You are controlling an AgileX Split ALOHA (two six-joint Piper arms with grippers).
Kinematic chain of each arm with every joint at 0, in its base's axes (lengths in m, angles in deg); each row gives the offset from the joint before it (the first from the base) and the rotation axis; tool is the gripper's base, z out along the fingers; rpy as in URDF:
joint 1: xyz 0 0 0.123 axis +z
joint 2: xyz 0 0 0 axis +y
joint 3: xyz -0.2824 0 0.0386 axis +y
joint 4: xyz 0.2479 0 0.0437 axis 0.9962 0 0.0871
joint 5: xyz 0 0 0 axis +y
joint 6: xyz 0.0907 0 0.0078 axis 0.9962 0 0.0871
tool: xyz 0 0 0 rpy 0 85 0
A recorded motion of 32 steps. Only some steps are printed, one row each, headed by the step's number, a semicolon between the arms.
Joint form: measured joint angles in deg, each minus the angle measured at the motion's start. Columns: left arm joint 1, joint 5, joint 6, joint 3, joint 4, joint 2; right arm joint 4, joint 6, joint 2, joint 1, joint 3, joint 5.
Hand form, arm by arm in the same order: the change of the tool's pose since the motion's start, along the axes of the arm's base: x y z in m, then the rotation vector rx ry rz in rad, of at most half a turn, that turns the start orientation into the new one. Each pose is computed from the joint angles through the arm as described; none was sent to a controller.
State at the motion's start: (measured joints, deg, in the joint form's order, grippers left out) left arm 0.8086 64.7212 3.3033 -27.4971 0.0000 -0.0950; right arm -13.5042 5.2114 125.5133 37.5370 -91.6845 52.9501
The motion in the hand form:
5: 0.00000 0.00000 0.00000 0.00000 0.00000 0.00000; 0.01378 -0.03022 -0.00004 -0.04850 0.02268 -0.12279
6: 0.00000 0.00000 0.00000 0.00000 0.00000 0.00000; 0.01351 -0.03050 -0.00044 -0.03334 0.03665 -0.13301
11: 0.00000 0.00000 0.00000 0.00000 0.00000 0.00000; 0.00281 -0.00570 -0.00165 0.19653 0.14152 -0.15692
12: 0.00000 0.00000 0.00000 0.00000 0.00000 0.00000; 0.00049 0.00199 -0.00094 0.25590 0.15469 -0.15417
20: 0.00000 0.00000 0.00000 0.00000 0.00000 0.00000; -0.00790 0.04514 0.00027 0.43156 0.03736 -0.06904
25: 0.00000 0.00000 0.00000 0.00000 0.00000 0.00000; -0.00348 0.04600 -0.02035 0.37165 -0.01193 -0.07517
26: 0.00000 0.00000 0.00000 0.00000 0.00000 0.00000; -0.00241 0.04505 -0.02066 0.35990 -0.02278 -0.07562
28: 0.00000 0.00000 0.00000 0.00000 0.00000 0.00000; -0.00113 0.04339 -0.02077 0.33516 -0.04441 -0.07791
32: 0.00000 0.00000 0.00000 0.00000 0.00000 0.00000; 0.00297 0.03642 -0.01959 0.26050 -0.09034 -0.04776
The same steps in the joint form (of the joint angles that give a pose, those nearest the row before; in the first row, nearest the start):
5: 0.00 0.00 0.00 0.00 0.00 0.00; -1.72 3.32 0.00 -3.89 0.00 3.46
6: 0.00 0.00 0.00 0.00 0.00 0.00; -0.36 3.02 0.00 -4.13 0.00 3.50
11: 0.00 0.00 0.00 0.00 0.00 0.00; 16.20 -2.29 0.00 -3.48 0.00 -0.18
12: 0.00 0.00 0.00 0.00 0.00 0.00; 20.12 -3.91 0.00 -3.10 0.00 -1.63
20: 0.00 0.00 0.00 0.00 0.00 0.00; 26.03 -7.37 0.63 1.40 0.00 -14.24
25: 0.00 0.00 0.00 0.00 0.00 0.00; 18.97 -2.25 3.28 2.04 0.00 -17.15
26: 0.00 0.00 0.00 0.00 0.00 0.00; 17.46 -1.23 3.34 2.04 -0.06 -17.21
28: 0.00 0.00 0.00 0.00 0.00 0.00; 14.22 1.14 3.34 2.15 -0.06 -17.21
32: 0.00 0.00 0.00 0.00 0.00 0.00; 7.08 3.74 3.16 2.00 -0.05 -16.22

